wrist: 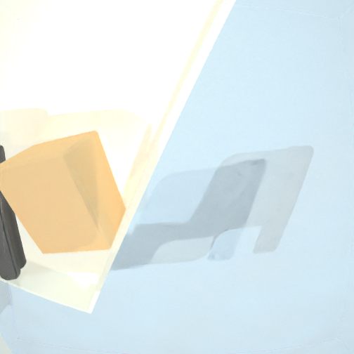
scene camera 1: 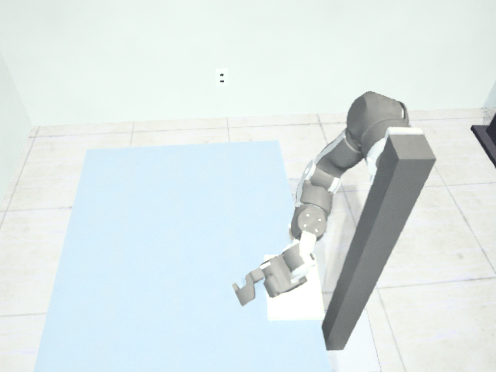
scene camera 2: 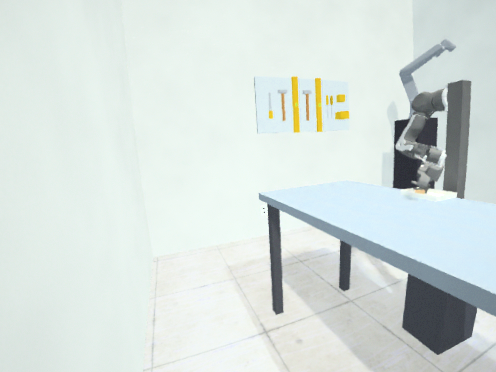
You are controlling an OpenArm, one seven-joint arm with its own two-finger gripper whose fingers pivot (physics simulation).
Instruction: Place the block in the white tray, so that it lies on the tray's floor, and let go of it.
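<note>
The orange block point(scene camera 2: 420, 191) point(wrist: 65, 200) is in the white tray point(scene camera 1: 300, 309) point(scene camera 2: 441, 196) point(wrist: 112, 60), near one corner and close to or against a side wall. Whether it lies fully flat on the tray's floor I cannot tell. The arm hides the block in scene camera 1. My gripper point(scene camera 1: 271, 296) point(scene camera 2: 423, 188) is open, low over the tray, with one finger reaching out past the tray's side over the table. In the wrist view, one dark fingertip shows at the left edge beside the block, not gripping it. The other finger is outside that view.
The blue table point(scene camera 1: 165, 240) point(scene camera 2: 340, 205) extends beside the tray. A tall dark grey post point(scene camera 1: 375, 240) point(scene camera 2: 457, 140) carries the arm and stands near the tray. A tool board point(scene camera 2: 275, 82) hangs on the far wall. Gripper shadows fall on the table beside the tray.
</note>
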